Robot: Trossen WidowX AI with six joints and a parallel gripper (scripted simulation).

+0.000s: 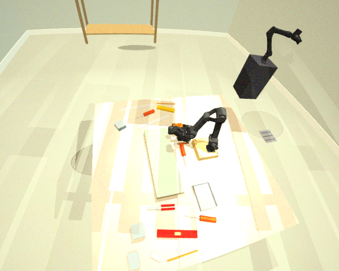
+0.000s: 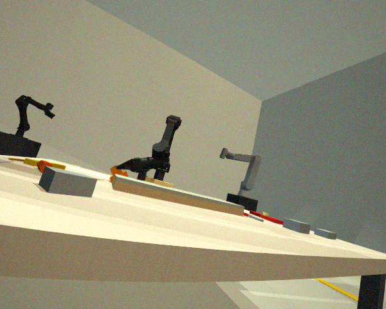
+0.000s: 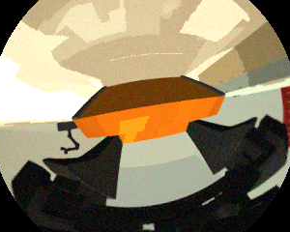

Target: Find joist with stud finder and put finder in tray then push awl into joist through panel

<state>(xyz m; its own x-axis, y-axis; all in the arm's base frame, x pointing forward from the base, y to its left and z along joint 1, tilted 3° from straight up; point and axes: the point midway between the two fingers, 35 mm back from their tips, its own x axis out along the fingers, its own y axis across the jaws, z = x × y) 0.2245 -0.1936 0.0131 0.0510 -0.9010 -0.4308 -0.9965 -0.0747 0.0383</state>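
My gripper tip is now 1 cm short of the orange stud finder and 1 cm above it. Round my gripper tip: yellow bar (23 cm to the right, 7 cm ahead, 5 cm below); then grey tray (56 cm to the left, 11 cm behind, 5 cm below); then red level (75 cm to the left, 10 cm ahead, 5 cm below).
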